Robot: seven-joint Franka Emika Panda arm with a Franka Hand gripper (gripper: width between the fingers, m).
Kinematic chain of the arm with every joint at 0, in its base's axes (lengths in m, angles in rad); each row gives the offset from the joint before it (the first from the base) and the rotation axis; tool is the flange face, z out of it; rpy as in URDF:
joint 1: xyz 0 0 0.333 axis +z
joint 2: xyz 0 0 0 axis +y
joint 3: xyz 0 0 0.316 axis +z
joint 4: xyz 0.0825 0 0 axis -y
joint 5: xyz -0.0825 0 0.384 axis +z
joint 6: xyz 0 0 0 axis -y
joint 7: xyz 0.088 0 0 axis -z
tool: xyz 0 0 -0.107 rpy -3.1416 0 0
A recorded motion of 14 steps. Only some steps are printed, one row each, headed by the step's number.
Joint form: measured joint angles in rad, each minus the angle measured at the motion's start. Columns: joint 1, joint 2, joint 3, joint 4, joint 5, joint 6, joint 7.
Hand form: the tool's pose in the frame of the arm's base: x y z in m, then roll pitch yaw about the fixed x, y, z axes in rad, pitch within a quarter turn. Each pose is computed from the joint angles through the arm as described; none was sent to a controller.
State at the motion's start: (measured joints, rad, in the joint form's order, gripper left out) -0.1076 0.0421 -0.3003 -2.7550 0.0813 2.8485 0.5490
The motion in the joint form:
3: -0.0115 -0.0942 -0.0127 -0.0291 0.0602 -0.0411 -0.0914
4: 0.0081 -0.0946 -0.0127 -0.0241 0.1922 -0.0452 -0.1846
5: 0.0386 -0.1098 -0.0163 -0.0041 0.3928 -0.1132 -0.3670
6: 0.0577 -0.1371 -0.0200 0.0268 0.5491 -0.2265 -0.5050
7: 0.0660 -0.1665 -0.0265 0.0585 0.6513 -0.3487 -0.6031
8: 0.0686 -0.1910 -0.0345 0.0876 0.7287 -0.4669 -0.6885
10: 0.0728 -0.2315 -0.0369 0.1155 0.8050 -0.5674 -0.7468
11: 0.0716 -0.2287 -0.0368 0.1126 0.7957 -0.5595 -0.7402
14: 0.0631 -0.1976 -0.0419 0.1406 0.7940 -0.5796 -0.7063
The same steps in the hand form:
3: 0.3517 -0.1677 0.2321 -3.0475 -0.0284 -1.0233
4: 0.3530 -0.1666 0.2329 -3.0056 -0.0081 -1.0326
5: 0.3563 -0.1612 0.2375 -2.9295 0.0510 -0.9954
6: 0.3631 -0.1523 0.2477 -2.8310 0.1255 -0.9482
7: 0.3705 -0.1436 0.2612 -2.7254 0.1896 -0.8856
8: 0.3769 -0.1356 0.2750 -2.6155 0.2362 -0.8092
10: 0.3856 -0.1259 0.2980 -2.4906 0.2525 -0.7431
11: 0.3845 -0.1270 0.2959 -2.5031 0.2525 -0.7492
14: 0.3900 -0.1338 0.2935 -2.5146 0.2860 -0.7820

